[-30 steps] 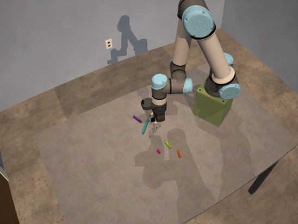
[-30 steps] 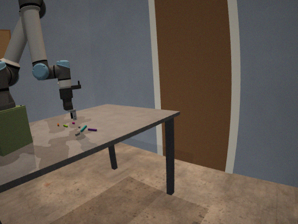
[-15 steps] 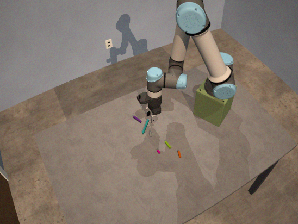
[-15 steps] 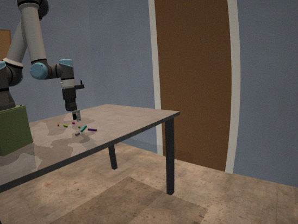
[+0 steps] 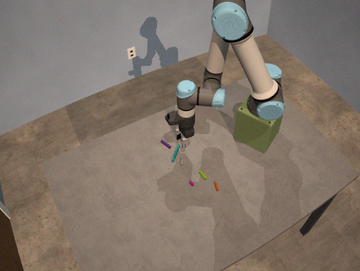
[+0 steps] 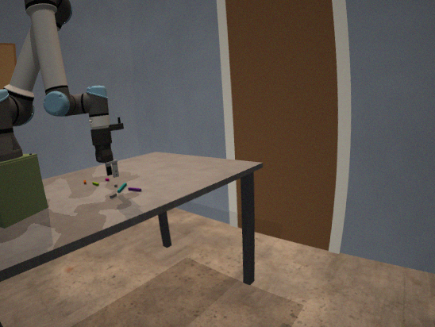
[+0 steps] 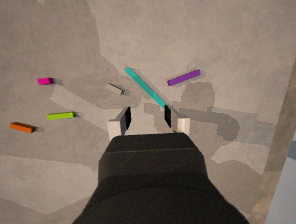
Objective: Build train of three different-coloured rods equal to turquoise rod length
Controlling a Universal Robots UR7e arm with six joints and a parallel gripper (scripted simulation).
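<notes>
Now: the magenta rod 180 mm to the left of my hand, 70 mm below it and 70 mm ahead of it. From my hand the other things lie so: turquoise rod: 70 mm below, 30 mm ahead; then purple rod: 80 mm to the right, 70 mm below, 40 mm ahead; then lime rod: 170 mm to the left, 70 mm below, 10 mm ahead.
</notes>
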